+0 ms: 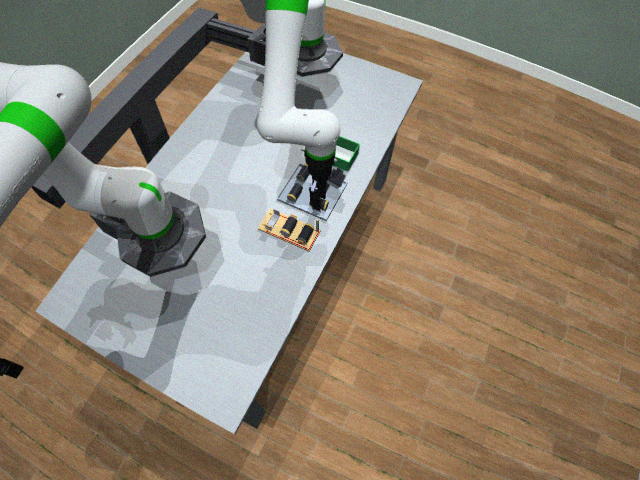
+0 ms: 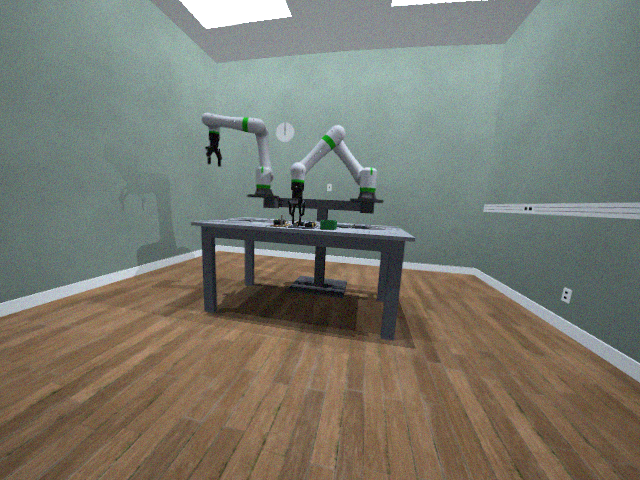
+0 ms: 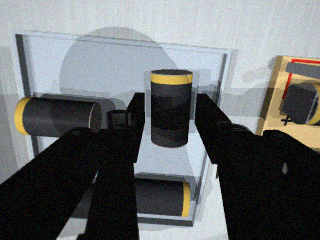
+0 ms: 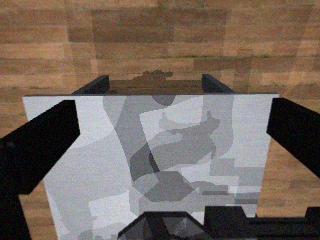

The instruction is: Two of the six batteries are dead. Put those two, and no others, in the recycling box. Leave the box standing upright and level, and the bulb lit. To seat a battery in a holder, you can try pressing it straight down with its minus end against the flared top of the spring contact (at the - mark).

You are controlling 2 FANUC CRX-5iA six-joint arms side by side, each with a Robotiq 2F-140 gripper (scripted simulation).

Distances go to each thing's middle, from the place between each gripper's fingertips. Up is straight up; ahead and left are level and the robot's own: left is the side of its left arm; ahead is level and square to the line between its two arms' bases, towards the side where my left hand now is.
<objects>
I see my left gripper 5 cm past the tray (image 1: pixel 332 194), 4 cm to the right of it and 5 cm above it.
My right gripper is now 97 cm to the right of the tray, 50 cm above it and 25 cm short of it.
</objects>
